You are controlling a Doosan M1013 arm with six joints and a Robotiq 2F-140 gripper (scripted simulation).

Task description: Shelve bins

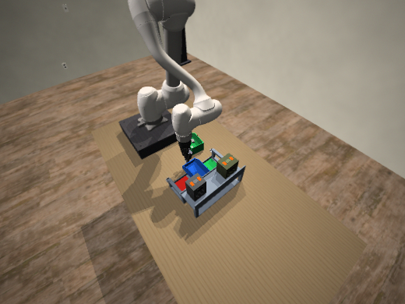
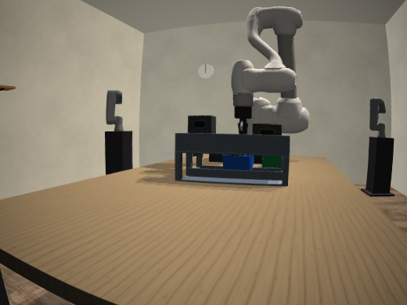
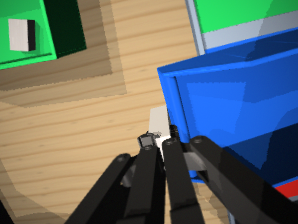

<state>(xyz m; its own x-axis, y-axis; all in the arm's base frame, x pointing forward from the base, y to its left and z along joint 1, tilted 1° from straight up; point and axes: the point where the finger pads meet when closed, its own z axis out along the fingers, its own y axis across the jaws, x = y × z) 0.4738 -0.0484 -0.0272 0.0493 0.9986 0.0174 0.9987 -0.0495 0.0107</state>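
The blue bin is 10 cm ahead of my hand and 1 cm below it. Round my hand: olive box 25 cm ahead, 10 cm to the left, 9 cm above; black box 23 cm ahead, 13 cm to the right, 10 cm above; green bin 13 cm behind, 15 cm to the left, 2 cm below.
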